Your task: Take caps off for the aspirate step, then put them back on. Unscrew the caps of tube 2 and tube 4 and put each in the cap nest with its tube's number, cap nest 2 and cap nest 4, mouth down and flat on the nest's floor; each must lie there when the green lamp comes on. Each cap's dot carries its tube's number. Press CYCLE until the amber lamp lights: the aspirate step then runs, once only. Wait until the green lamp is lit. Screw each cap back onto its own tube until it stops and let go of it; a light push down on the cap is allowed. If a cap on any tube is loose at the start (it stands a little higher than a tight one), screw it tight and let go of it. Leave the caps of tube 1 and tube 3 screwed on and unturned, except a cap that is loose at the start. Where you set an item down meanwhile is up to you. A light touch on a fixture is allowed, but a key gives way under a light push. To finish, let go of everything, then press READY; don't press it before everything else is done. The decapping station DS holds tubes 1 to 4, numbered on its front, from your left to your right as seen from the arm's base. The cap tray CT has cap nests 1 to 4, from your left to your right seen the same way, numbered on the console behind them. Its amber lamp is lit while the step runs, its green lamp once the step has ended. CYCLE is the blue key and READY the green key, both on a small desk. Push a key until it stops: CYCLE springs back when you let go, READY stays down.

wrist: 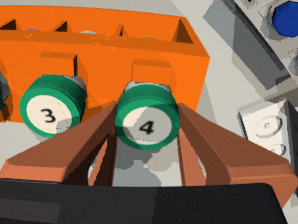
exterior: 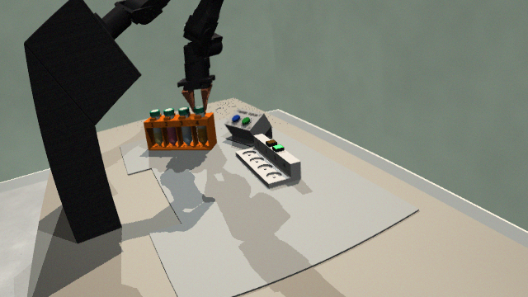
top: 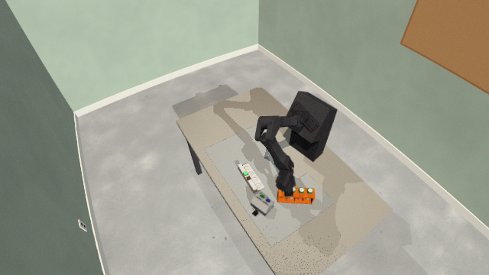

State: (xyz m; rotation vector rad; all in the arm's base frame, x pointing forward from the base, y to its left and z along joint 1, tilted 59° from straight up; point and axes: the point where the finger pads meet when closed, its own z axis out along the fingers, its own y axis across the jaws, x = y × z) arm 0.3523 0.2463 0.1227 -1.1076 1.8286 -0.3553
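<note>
Now: hand 14 cm past the cap 1 and 6 cm to the right of it. The rest, counted from my hand: green ready key: 13 cm ahead, 2 cm to the right, 5 cm below; then blue cycle key: 11 cm ahead, 2 cm to the left, 5 cm below.
</note>
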